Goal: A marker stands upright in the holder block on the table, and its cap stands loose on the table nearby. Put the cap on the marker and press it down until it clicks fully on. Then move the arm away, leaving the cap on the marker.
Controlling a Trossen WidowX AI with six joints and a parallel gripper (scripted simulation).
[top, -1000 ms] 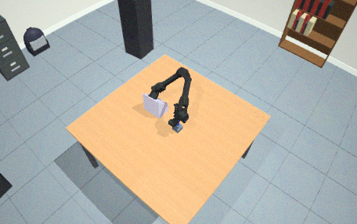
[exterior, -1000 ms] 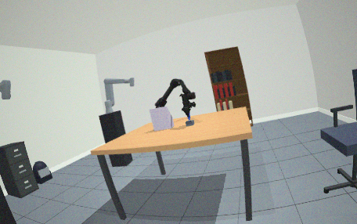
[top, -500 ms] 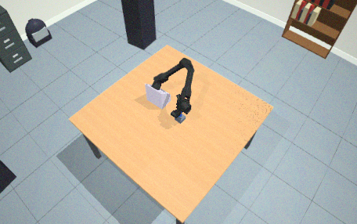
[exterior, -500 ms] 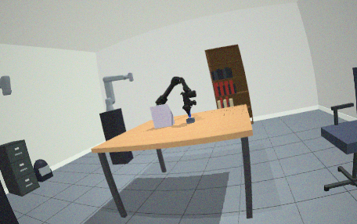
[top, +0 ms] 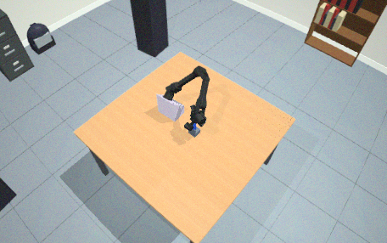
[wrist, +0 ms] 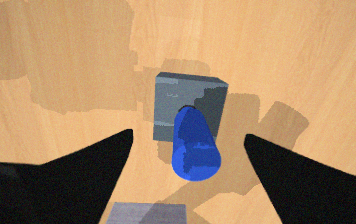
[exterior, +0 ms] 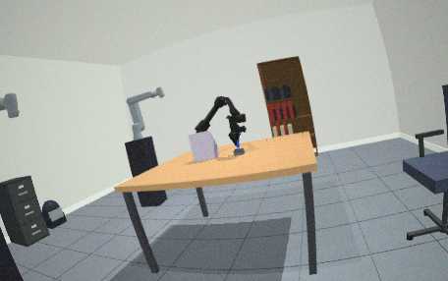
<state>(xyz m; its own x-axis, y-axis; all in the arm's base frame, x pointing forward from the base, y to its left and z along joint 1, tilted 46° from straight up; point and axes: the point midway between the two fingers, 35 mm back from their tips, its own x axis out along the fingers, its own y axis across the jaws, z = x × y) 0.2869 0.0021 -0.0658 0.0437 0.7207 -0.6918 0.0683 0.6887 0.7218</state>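
My gripper tip is now 10 mm below the blue cap.
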